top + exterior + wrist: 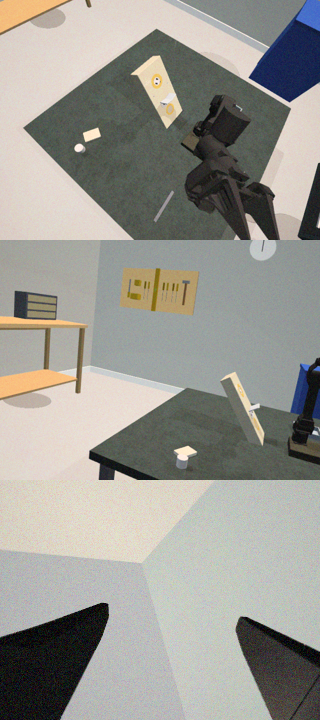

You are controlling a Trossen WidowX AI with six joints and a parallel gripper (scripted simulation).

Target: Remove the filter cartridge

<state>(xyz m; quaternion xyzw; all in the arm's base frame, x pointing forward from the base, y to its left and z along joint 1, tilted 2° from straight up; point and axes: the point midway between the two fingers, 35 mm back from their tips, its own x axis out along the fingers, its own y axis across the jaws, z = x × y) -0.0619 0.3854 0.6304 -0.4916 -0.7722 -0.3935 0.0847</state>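
My gripper tip is now 49 cm to the left of the round filter cartridge, 44 cm above it and 42 cm short of it. The rest, counted from my gripper tip: cream service panel (51 cm below, 49 cm to the right, 38 cm ahead); then white stick (67 cm below, 35 cm to the right, 25 cm behind); then white bracket (53 cm below, 48 cm to the right, 33 cm ahead).
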